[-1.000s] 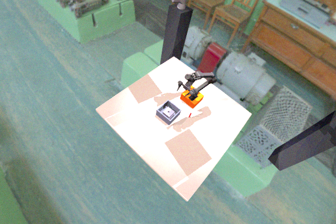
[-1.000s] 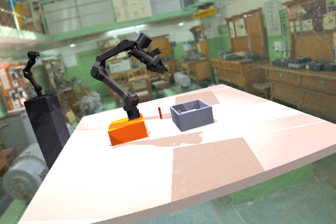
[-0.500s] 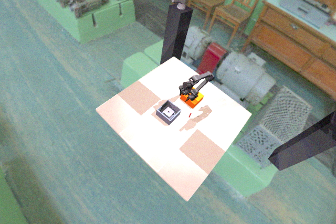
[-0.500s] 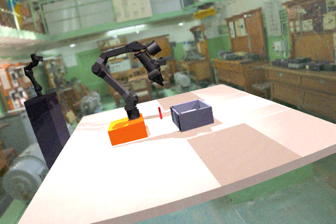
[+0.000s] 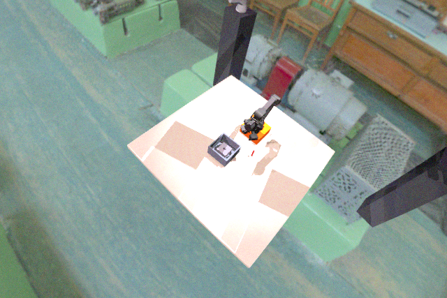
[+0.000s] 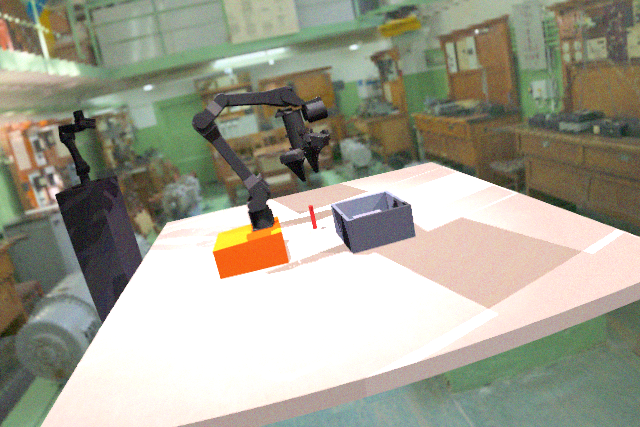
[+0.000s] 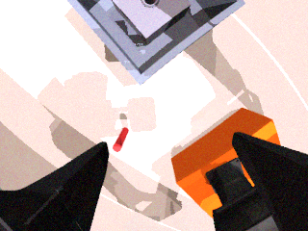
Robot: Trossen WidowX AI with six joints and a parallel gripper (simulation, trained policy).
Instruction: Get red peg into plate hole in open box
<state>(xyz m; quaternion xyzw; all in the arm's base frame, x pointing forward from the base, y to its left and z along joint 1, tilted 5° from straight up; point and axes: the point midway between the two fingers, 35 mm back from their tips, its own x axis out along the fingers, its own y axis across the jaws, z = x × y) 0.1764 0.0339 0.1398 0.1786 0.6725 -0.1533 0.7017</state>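
The red peg lies 16 cm below my gripper tip, 10 cm to the left of it and 2 cm behind it. Also, from my gripper tip: grey box (17 cm below, 15 cm ahead, 7 cm to the right).
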